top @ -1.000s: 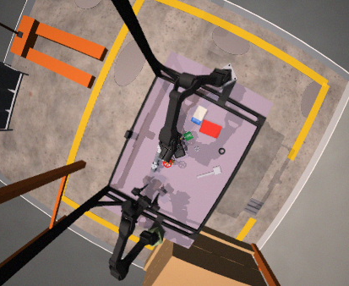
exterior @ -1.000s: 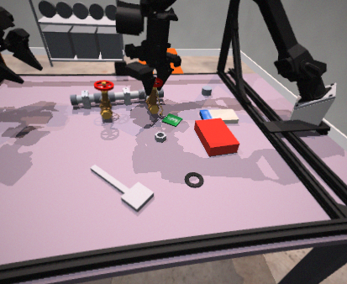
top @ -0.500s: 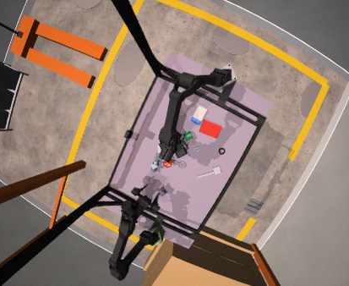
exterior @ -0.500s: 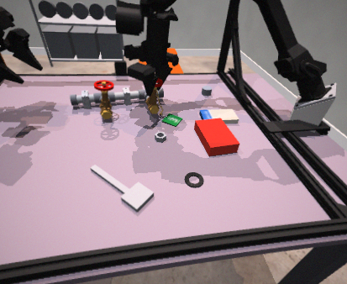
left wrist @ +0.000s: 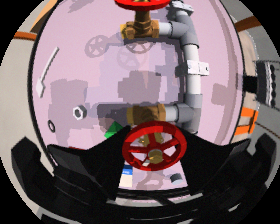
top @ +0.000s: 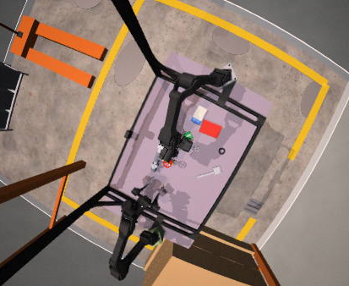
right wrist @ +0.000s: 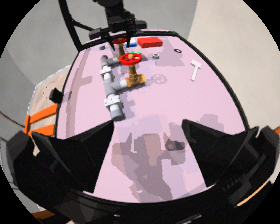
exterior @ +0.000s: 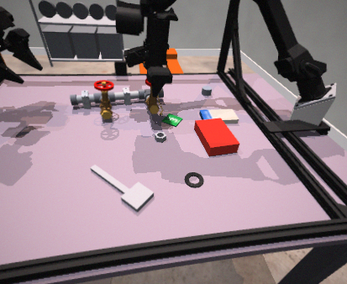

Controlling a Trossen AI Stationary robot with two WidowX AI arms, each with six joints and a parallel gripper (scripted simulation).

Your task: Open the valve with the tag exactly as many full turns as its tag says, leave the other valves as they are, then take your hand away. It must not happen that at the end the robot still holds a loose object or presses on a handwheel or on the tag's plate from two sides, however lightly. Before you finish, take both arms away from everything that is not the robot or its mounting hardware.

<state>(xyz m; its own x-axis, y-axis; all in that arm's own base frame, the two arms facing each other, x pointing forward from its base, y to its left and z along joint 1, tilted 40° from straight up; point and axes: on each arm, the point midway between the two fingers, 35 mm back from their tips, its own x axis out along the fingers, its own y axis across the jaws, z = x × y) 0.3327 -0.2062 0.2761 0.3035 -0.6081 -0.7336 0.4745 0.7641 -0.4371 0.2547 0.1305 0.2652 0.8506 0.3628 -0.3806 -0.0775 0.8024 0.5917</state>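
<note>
My left gripper is now 6 cm short of the green tag, 4 cm to the right of it and 10 cm above it. Also, from my left hand: red block (17 cm ahead, 14 cm to the left, 9 cm below); grey nut (15 cm ahead, 1 cm to the right, 9 cm below); flat grey wrench (30 cm ahead, 12 cm to the right, 10 cm below).
</note>
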